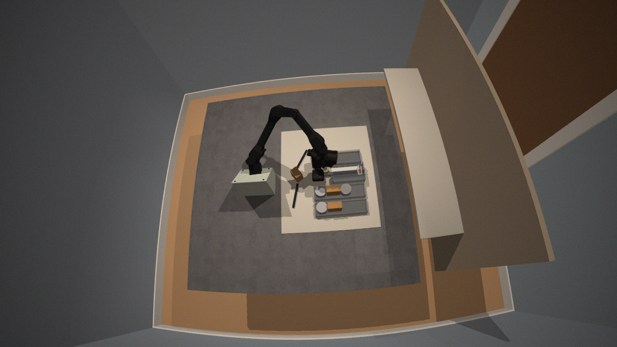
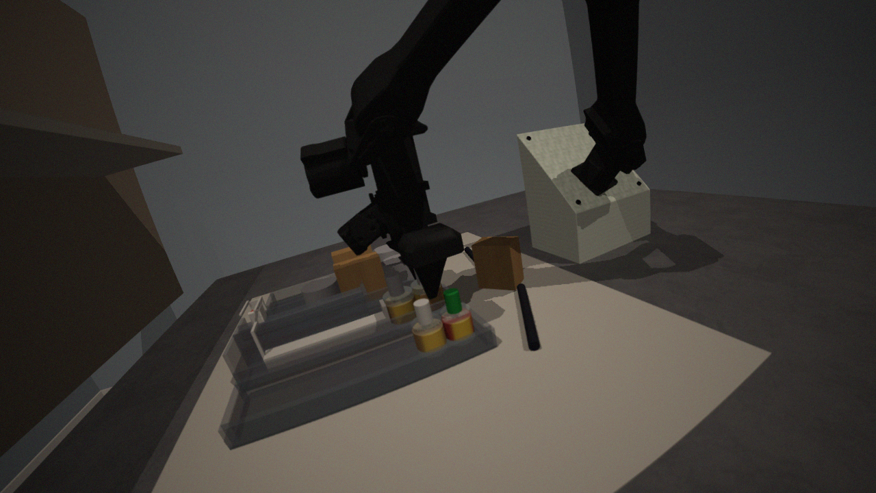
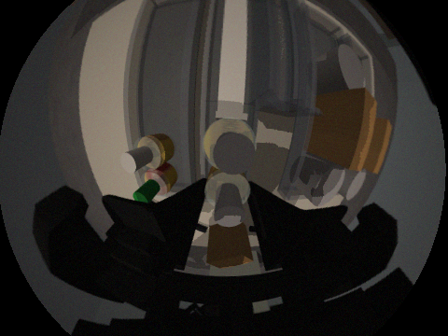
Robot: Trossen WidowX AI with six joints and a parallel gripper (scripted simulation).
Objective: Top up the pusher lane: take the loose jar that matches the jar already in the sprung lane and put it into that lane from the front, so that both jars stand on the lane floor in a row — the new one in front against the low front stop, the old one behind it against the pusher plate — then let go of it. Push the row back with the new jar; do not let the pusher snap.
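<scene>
My gripper tip is now 14 cm short of the sprung lane, 4 cm to the left of it and 2 cm above it. The rest, counted from my gripper tip: red mark 22 cm ahead, 6 cm to the right, 3 cm above; white pusher strip 14 cm ahead, 5 cm to the right, 1 cm above; shelf 50 cm ahead, 33 cm above, 9 cm to the right.
</scene>
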